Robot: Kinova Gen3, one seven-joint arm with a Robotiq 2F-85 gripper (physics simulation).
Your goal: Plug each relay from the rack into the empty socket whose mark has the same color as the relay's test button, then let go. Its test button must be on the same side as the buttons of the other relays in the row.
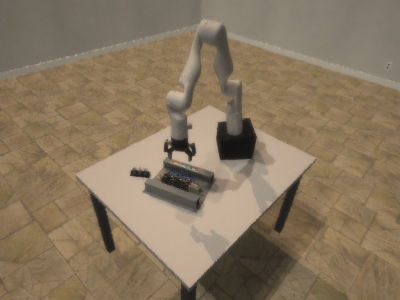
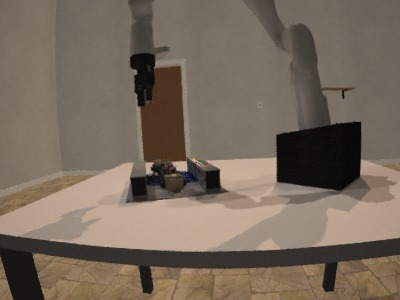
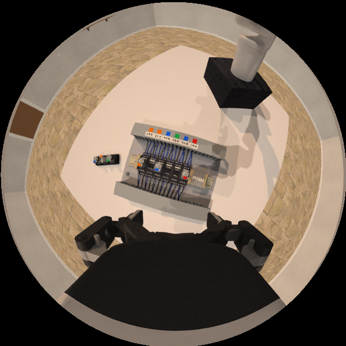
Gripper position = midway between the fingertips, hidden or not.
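Observation:
The gripper (image 2: 144, 104) visible. Also the gripper (image 3: 174, 218).

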